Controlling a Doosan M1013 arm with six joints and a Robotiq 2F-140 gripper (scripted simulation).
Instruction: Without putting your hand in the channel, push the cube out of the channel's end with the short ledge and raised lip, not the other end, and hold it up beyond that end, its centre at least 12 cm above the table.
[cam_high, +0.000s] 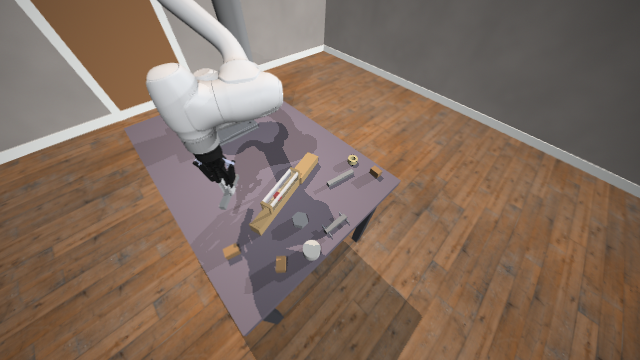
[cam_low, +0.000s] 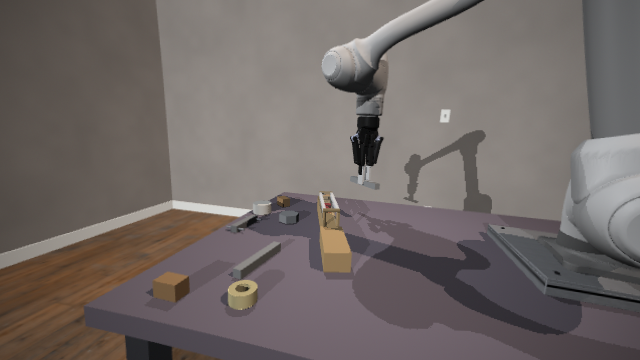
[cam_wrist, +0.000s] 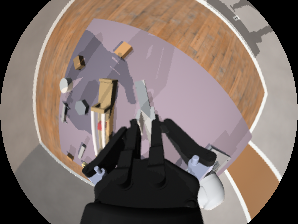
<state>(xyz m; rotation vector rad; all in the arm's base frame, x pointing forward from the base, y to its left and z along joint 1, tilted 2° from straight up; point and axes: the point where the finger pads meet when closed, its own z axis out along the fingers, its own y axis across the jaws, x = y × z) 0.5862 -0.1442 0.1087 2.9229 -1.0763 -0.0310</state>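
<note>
The channel is 7 cm ahead of my hand, 18 cm to the left of it and 10 cm below it. Also, from my hand: grey hexagonal piece (20 cm ahead, 18 cm to the left, 14 cm below); white disc (33 cm ahead, 15 cm to the left, 13 cm below); grey handle piece (30 cm ahead, 29 cm to the left, 14 cm below).
</note>
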